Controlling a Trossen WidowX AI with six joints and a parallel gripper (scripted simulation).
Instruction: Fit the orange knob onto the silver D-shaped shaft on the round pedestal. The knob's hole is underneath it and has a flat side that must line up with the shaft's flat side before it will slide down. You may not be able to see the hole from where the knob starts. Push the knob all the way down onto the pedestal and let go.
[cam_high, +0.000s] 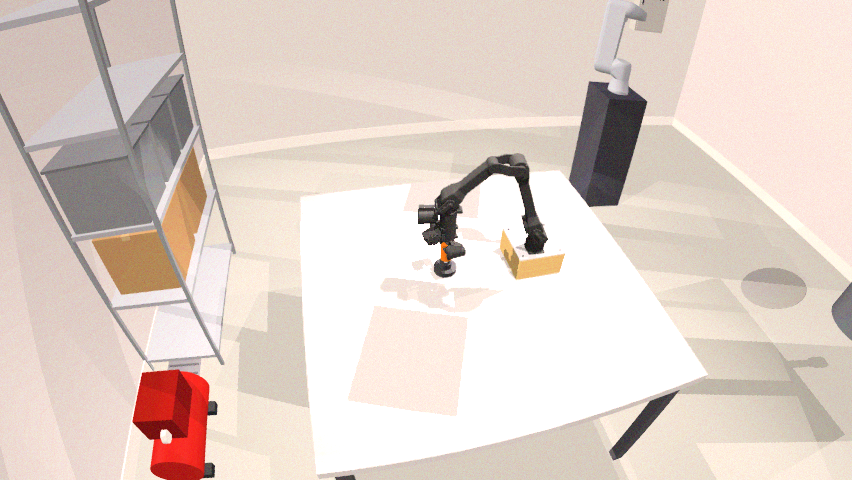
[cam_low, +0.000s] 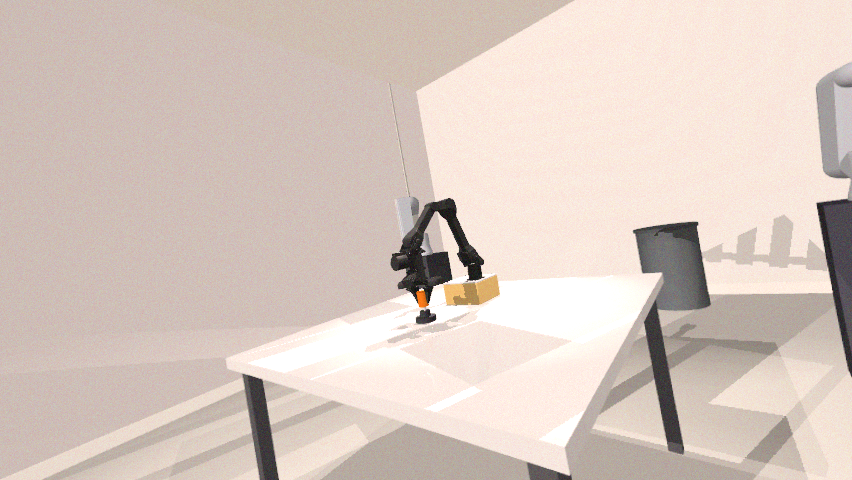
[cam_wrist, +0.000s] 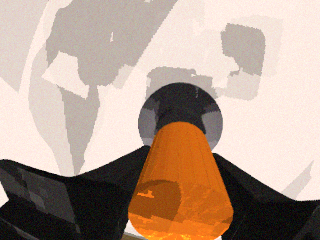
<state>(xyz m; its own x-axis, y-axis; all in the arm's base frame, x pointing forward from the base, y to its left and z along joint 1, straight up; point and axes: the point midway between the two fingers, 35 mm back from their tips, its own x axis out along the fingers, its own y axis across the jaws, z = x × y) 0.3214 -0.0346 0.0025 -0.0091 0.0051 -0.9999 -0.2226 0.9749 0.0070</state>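
Right now the dark round pedestal is 40 mm below my gripper tip. Also, from my gripper tip: orange knob (30 mm above).
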